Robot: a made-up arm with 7 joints.
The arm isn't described. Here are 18 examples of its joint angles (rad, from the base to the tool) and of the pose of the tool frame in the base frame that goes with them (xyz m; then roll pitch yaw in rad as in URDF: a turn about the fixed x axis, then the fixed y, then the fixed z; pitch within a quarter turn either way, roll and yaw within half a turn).
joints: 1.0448 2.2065 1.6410 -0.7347 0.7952 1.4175 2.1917
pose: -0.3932 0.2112 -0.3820 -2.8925 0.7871 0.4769
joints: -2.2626 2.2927 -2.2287 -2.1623 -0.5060 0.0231 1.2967
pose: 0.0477 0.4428 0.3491 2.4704 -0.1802 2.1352
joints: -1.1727 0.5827 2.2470 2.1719 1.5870 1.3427 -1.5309
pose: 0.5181 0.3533 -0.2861 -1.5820 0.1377 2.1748
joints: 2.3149 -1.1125 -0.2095 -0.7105 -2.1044 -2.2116 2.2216
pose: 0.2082 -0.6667 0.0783 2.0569 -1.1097 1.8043
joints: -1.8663 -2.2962 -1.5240 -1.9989 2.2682 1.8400 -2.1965
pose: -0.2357 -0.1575 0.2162 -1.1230 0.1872 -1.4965
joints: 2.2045 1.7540 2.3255 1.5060 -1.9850 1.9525 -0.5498
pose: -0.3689 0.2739 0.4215 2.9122 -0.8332 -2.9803
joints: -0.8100 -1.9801 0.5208 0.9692 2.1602 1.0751 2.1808
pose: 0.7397 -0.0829 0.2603 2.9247 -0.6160 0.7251
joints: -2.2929 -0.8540 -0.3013 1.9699 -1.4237 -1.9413 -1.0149
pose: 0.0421 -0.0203 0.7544 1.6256 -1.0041 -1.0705
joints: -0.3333 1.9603 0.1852 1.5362 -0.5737 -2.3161 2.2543
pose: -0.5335 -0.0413 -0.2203 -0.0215 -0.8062 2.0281
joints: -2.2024 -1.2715 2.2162 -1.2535 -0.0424 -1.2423 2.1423
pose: 0.4268 -0.7252 0.0754 3.0413 0.5770 -0.2067
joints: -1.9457 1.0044 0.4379 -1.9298 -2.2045 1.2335 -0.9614
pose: 0.4863 -0.0039 -0.2140 -2.9600 -0.9783 -0.6055
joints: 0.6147 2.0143 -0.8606 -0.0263 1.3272 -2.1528 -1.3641
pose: 0.3948 0.3653 0.4801 2.7006 0.5194 0.4854
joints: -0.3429 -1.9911 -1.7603 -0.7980 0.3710 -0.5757 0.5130
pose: 0.3184 -0.5445 0.0344 -0.9412 0.5870 -3.0687
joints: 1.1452 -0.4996 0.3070 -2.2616 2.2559 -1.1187 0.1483
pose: -0.9572 -0.6337 -0.0639 0.0144 -0.1170 1.8105
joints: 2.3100 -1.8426 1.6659 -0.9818 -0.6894 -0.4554 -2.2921
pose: -0.3811 -0.3043 0.0329 -1.3979 0.0179 0.2326
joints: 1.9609 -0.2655 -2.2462 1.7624 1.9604 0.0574 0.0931
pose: 0.1562 0.5473 0.3712 2.9069 -0.1405 -2.8952
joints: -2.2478 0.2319 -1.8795 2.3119 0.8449 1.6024 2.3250
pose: 0.0064 0.2153 -0.1800 -2.5864 -0.8559 2.1311
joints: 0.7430 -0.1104 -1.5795 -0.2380 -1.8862 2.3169 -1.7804
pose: -0.4155 -0.0681 0.4958 0.0938 -0.2354 2.7071
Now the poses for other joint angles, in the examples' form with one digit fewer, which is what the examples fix.
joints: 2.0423 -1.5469 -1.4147 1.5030 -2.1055 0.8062 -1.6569
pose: -0.018 -0.266 -0.192 -1.617 -0.776 -1.626
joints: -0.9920 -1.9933 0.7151 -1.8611 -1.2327 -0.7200 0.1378
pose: 0.458 -0.471 0.432 2.272 -0.471 0.226
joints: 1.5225 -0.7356 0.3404 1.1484 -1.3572 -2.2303 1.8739
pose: -0.040 -0.162 -0.272 -0.873 -0.689 -0.906
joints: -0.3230 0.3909 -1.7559 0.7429 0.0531 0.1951 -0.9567
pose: -0.276 0.207 -0.186 -1.422 -0.144 -2.145
